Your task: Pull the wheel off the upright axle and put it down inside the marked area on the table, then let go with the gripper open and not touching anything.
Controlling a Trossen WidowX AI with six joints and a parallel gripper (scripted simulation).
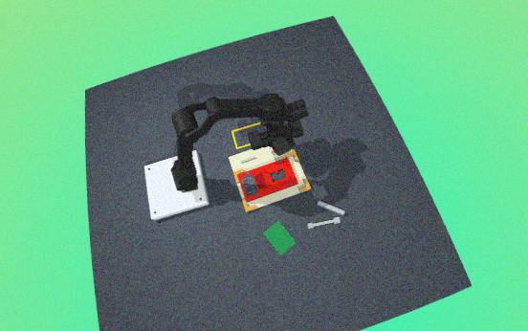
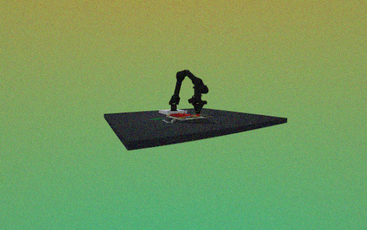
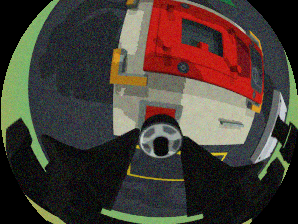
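Now: gripper tip right at the wheel. Also, from my gripper tip: green square: 33 cm to the right, 7 cm behind, 4 cm below.
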